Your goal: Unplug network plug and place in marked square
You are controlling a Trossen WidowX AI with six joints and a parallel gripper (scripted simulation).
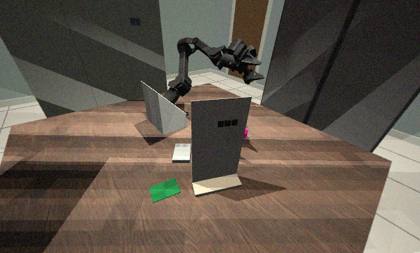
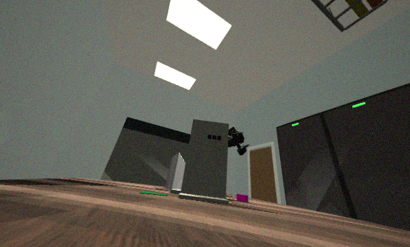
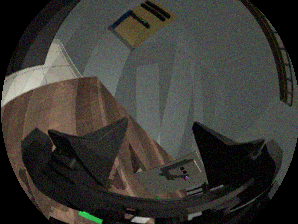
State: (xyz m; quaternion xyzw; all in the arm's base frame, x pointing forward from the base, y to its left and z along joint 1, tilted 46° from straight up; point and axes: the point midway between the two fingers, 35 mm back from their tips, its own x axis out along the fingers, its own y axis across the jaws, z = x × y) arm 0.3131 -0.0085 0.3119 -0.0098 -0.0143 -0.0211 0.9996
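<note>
The plug is 300 mm to the right of my gripper tip, 90 mm below it and 50 mm ahead of it. Round my gripper tip: grey upright panel: 300 mm to the right, 190 mm below, 80 mm ahead; then silver plate: 330 mm below, 310 mm to the right, 130 mm behind; then green square: 340 mm below, 120 mm to the right, 120 mm behind.
</note>
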